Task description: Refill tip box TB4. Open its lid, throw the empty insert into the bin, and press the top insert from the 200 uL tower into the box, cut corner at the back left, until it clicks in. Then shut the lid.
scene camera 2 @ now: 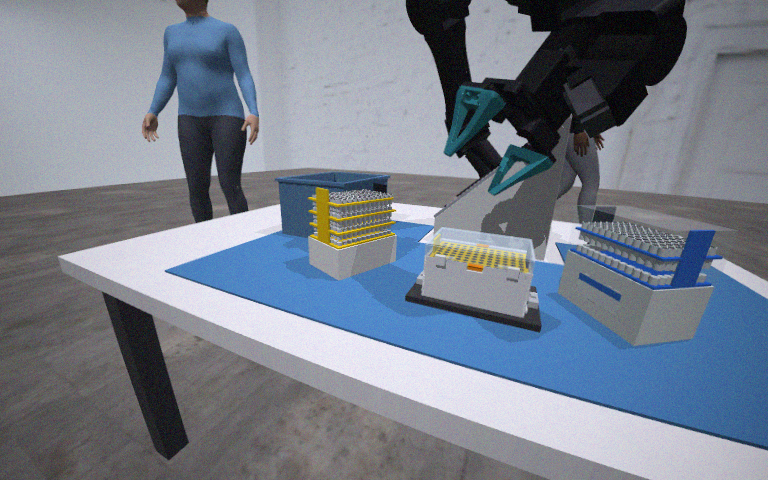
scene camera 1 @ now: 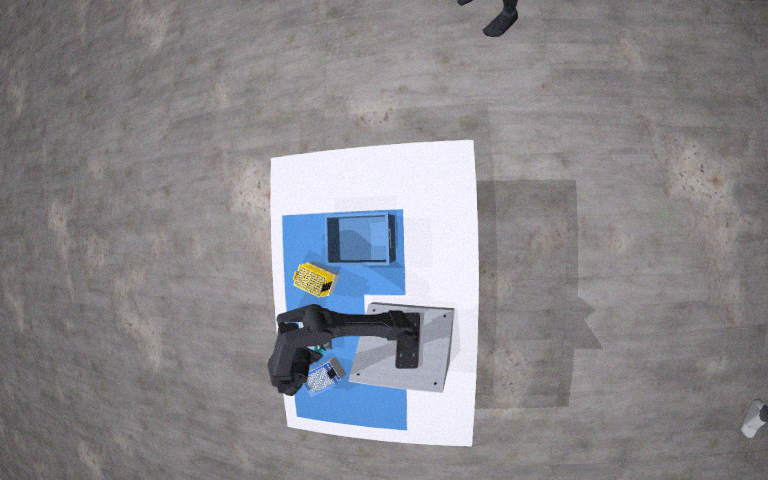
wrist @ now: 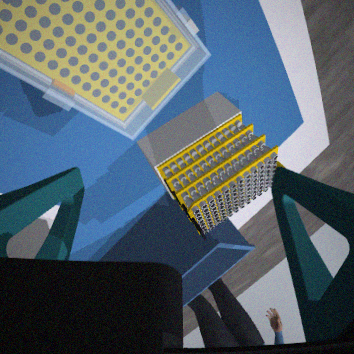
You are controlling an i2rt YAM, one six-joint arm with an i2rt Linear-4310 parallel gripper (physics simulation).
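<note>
The tip box [scene camera 2: 477, 288] [wrist: 100, 45] stands with its clear lid [scene camera 2: 523, 249] shut over a yellow insert with open holes. No box label is readable. A tower of stacked yellow tip inserts [scene camera 1: 313, 277] [scene camera 2: 357, 223] [wrist: 220, 175] stands on a white base, left of the box in scene camera 2. The blue bin [scene camera 1: 333, 240] [scene camera 2: 297, 206] [wrist: 145, 232] stands behind the tower; no insert shows inside it in scene camera 1. My gripper [scene camera 2: 471, 173] [wrist: 177, 177] is open and empty, high above the box. The arm mostly hides the box in scene camera 1.
A second tower, with blue inserts [scene camera 1: 322, 378] [scene camera 2: 634, 271] and a clear cover, stands right of the box in scene camera 2. The box sits on a black base plate [scene camera 2: 453, 308]. The grey arm mount [scene camera 1: 396, 373] stands behind. People stand beyond the table.
</note>
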